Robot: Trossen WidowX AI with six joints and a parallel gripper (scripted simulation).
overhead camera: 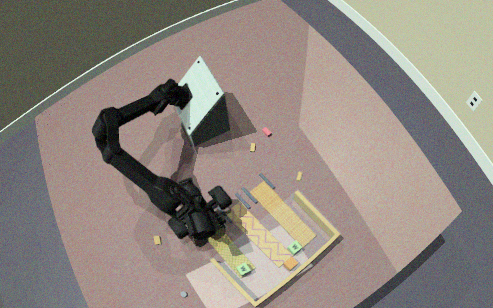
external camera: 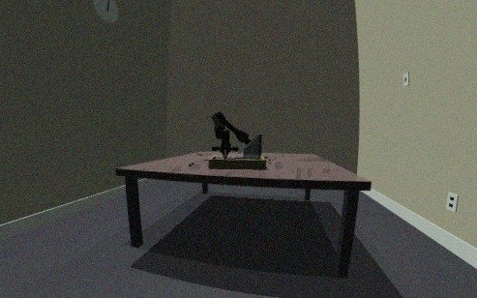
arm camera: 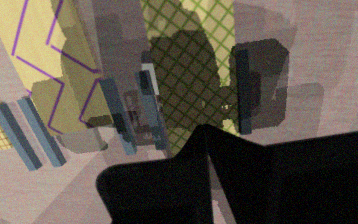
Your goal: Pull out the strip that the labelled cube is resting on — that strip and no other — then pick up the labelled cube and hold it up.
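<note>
The lattice strip lies 90 mm ahead of my gripper tip and 20 mm to the left of it. Also, from my gripper tip: grey disc 190 mm ahead, 160 mm to the right; then pink block 190 mm behind, 290 mm to the left.
</note>
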